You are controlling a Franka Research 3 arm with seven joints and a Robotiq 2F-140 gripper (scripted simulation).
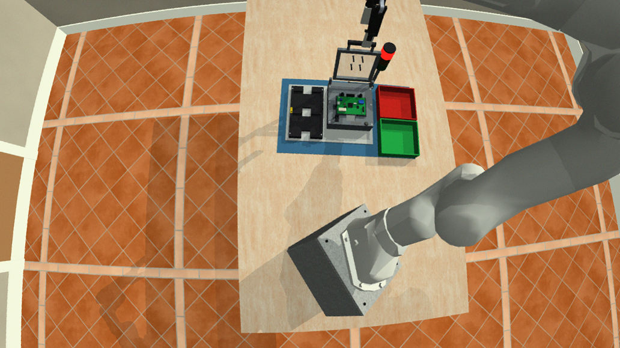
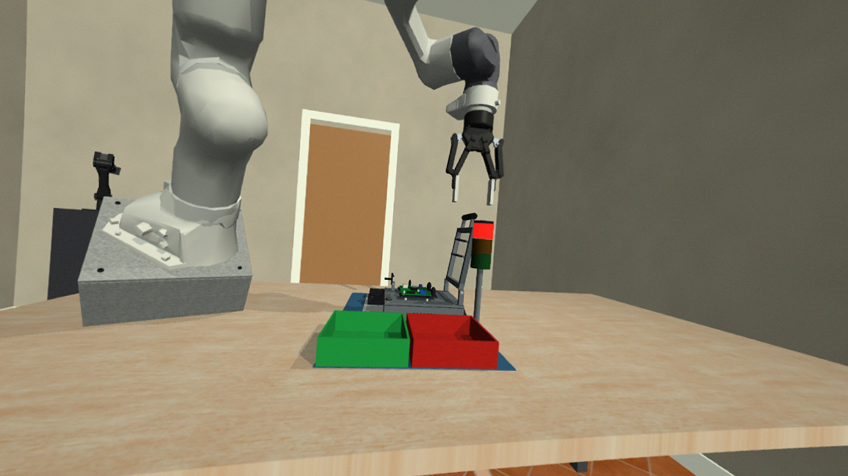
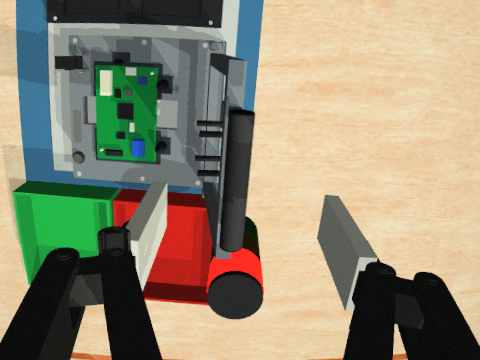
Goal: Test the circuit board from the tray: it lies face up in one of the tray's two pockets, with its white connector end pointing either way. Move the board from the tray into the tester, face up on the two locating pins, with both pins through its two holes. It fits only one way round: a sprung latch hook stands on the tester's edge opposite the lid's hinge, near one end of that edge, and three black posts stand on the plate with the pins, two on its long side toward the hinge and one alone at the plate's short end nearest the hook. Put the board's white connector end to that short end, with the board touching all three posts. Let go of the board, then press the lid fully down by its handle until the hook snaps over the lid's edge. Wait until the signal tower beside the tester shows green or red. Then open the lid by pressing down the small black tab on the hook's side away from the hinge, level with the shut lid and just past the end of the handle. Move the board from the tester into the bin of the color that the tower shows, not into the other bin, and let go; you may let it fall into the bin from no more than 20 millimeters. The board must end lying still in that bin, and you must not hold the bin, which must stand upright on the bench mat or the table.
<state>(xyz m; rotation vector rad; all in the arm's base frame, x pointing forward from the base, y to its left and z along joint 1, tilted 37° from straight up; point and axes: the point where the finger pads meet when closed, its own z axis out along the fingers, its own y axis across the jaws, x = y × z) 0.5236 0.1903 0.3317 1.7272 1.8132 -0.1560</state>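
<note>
Right now the green circuit board is 26 cm below my hand, 13 cm behind it and 1 cm to the left of it. The rest, counted from my hand: latch hook: 24 cm below, 19 cm behind, 7 cm to the left; tester plate: 26 cm below, 13 cm behind, 1 cm to the left; tester lid: 15 cm below, 2 cm behind.
</note>
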